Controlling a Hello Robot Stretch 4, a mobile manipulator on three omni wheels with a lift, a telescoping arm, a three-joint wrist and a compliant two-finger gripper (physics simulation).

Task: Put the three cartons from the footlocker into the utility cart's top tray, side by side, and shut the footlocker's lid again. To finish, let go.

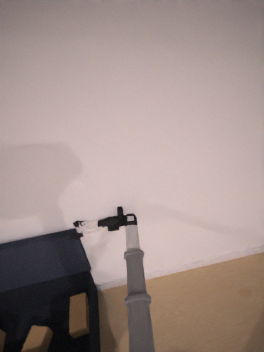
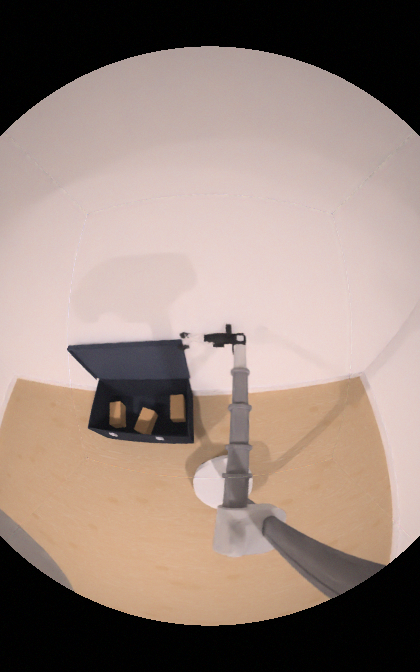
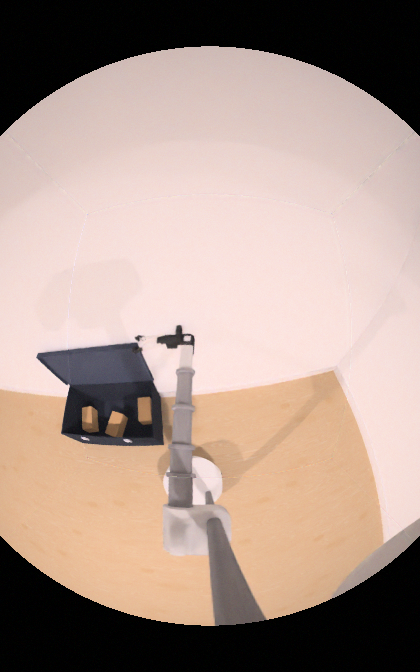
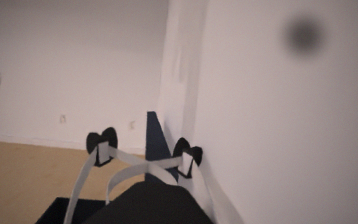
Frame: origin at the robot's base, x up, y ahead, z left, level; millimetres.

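Where they show: gripper, fingertip midpoint: point(image 1: 72, 230) point(image 4: 145, 145).
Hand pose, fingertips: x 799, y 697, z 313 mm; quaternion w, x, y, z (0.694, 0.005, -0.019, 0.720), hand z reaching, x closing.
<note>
Each offset is from my fingertips to the top centre of the thing.
The dark blue footlocker point(image 1: 94, 320) point(image 2: 135, 439) point(image 3: 105, 441) point(image 4: 55, 212) stands by the wall, its lid point(image 1: 40, 260) point(image 2: 140, 360) point(image 3: 100, 367) point(image 4: 152, 132) raised. Three brown cartons lie inside: a left carton point(image 2: 117, 414) point(image 3: 90, 419), a slanted middle carton @(dx -686, dy -290, dz +356 mm) point(image 1: 37, 339) point(image 2: 146, 421) point(image 3: 116, 424) and a right carton @(dx -686, dy -123, dz +106 mm) point(image 1: 79, 315) point(image 2: 177, 408) point(image 3: 144, 410). My gripper point(image 1: 78, 229) point(image 2: 185, 341) point(image 3: 139, 344) point(image 4: 145, 145) is open and empty, pointing left at the lid's upper right corner. I cannot tell whether it touches. The utility cart does not show.
A pale wall point(image 1: 175, 125) point(image 2: 280, 280) point(image 3: 260, 280) rises close behind the lid and gripper. My telescoping arm point(image 1: 137, 280) point(image 2: 239, 425) point(image 3: 182, 425) stretches to the right of the footlocker, over a white round base point(image 2: 210, 482) point(image 3: 207, 475) on the wooden floor point(image 2: 125, 525) point(image 3: 300, 450).
</note>
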